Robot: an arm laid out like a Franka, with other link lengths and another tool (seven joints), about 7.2 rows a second.
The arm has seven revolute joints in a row. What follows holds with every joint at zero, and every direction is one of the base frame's. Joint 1 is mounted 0.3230 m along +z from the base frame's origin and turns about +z. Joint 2 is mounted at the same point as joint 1 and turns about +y. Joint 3 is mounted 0.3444 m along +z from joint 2 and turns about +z. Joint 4 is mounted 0.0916 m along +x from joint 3 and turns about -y. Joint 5 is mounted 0.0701 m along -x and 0.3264 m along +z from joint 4 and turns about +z. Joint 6 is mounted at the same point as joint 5 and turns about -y. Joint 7 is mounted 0.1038 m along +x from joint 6 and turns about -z. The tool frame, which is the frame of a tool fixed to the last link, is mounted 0.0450 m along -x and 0.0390 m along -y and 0.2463 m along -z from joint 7; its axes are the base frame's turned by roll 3.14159, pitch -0.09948 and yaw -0.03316 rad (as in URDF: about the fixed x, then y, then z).
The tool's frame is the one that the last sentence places.
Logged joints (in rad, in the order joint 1, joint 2, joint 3, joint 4, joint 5, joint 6, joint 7), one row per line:
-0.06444 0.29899 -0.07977 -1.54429 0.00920 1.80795 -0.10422
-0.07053 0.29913 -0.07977 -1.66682 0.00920 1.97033 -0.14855
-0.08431 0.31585 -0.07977 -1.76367 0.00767 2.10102 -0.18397
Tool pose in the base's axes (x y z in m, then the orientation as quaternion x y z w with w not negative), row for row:
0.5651 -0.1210 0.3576 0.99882 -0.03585 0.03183 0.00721
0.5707 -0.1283 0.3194 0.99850 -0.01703 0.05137 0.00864
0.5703 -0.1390 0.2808 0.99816 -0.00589 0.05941 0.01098
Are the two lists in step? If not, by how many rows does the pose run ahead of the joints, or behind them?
They are in step.
